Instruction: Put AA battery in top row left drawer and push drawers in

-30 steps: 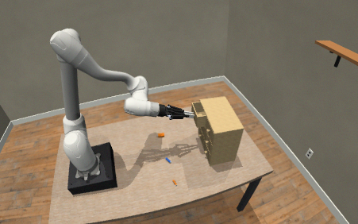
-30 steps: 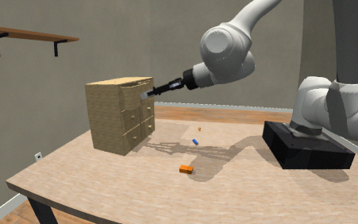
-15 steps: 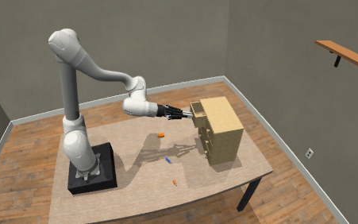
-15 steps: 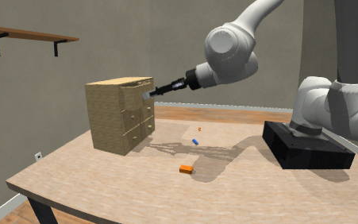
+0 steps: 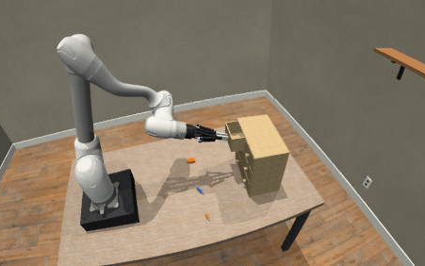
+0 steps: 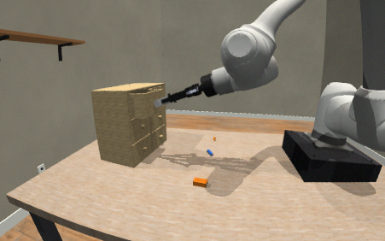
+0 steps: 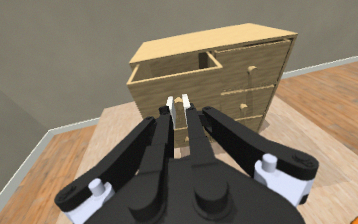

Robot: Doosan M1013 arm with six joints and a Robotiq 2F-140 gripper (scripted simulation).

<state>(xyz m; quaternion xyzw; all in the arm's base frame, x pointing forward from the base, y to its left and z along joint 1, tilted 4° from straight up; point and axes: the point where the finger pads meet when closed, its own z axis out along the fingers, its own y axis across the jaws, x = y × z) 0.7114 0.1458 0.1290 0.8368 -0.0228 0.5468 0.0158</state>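
Right now the blue cylinder is 25 cm below my hand, 16 cm behind it and 14 cm to the right of it. Also, from my hand: orange block 25 cm below, 18 cm behind, 11 cm to the left; then orange cylinder 32 cm to the right, 26 cm below, 16 cm behind.
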